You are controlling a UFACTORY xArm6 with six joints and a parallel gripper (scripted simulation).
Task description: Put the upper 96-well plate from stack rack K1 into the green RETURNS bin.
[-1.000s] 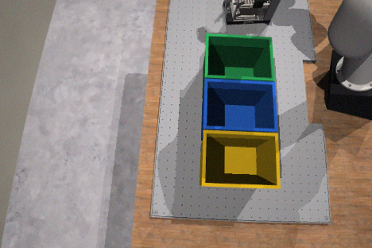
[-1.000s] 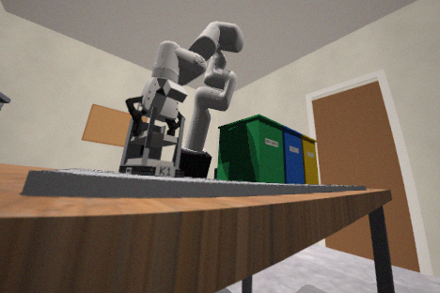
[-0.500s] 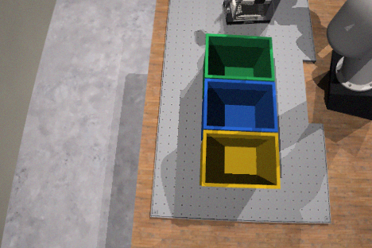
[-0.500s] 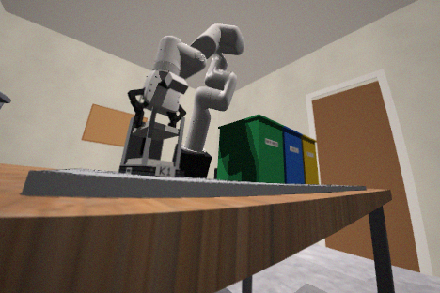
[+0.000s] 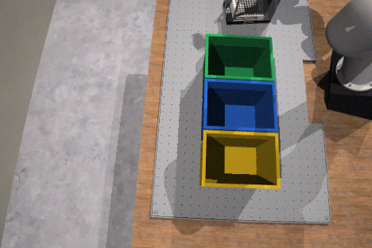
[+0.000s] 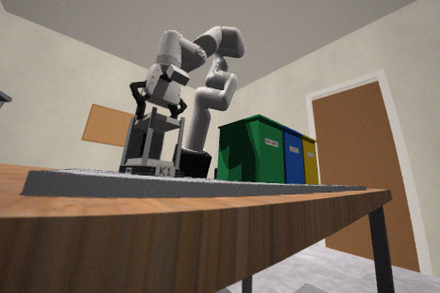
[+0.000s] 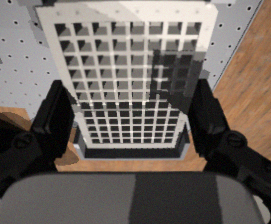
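My gripper is now 29 cm to the right of the green bin, 5 cm short of it and 5 cm above it. Round my hand: blue bin: 42 cm to the left, 5 cm below, 3 cm ahead; then yellow bin: 55 cm to the left, 5 cm below, 2 cm ahead.
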